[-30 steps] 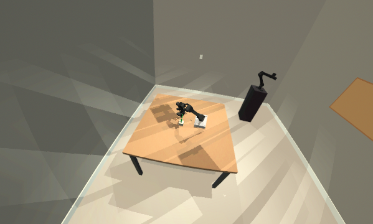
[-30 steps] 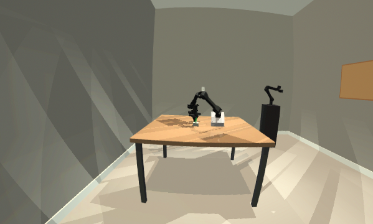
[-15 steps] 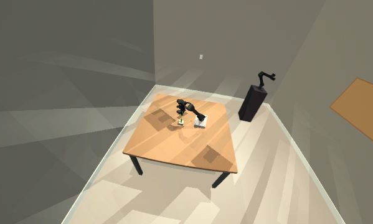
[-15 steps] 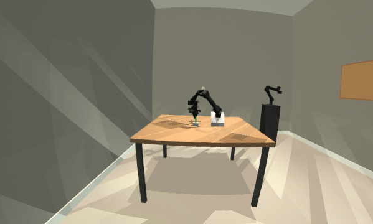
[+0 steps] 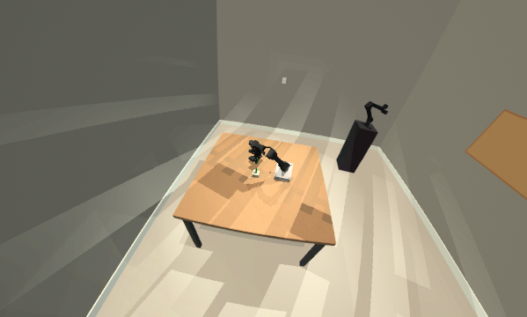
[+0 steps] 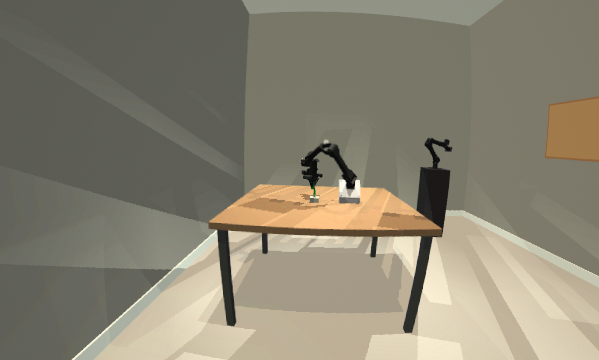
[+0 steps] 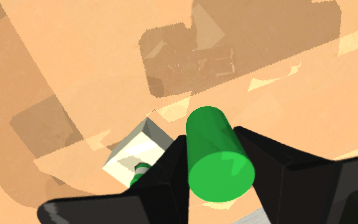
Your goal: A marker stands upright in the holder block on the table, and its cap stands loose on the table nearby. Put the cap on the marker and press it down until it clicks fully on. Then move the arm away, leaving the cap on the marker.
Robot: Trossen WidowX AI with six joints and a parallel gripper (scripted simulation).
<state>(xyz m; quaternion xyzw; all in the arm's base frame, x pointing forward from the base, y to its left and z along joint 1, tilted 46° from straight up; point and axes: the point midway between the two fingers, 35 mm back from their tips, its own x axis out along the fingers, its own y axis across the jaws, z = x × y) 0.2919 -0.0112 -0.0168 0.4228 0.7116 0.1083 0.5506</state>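
The holder block lies 9 cm to the left of my gripper tip, 8 cm below it and 2 cm behind it. Round my gripper tip: green cap (1 cm above).
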